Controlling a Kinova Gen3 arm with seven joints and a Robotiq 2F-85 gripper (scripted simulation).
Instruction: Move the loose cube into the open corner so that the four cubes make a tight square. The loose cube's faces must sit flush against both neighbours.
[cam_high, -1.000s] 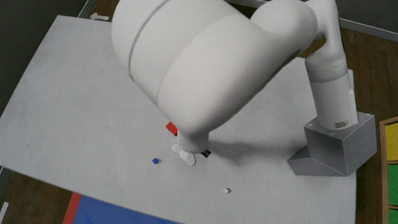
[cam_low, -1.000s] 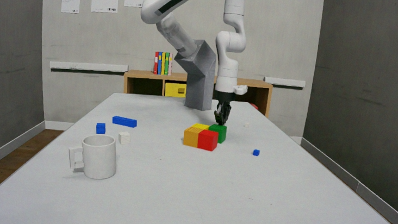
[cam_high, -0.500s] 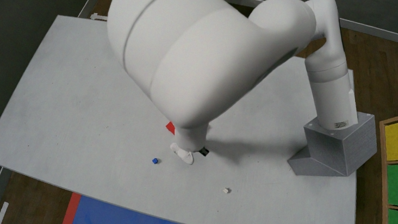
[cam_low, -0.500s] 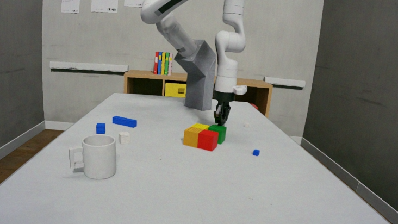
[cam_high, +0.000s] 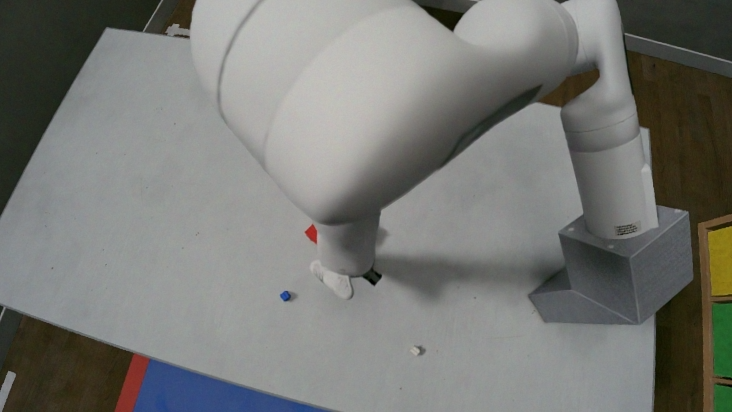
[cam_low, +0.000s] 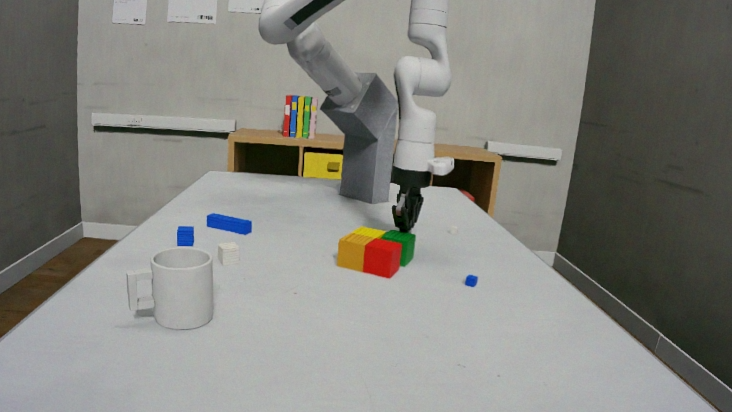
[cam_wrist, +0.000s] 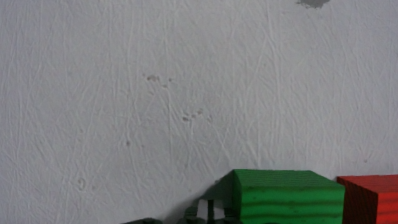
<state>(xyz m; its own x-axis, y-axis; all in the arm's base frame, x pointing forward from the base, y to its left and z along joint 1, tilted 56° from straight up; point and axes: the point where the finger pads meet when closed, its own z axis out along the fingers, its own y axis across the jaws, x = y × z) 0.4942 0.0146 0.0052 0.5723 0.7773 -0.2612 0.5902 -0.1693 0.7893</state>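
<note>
Right now the yellow cube is 8 cm to the right of my hand and 1 cm below it. Round my hand: green cube: 3 cm ahead, 3 cm to the right, 1 cm below; then red cube: 8 cm ahead, 8 cm to the right, 1 cm below; then orange cube: 4 cm ahead, 11 cm to the right, 1 cm below.
</note>
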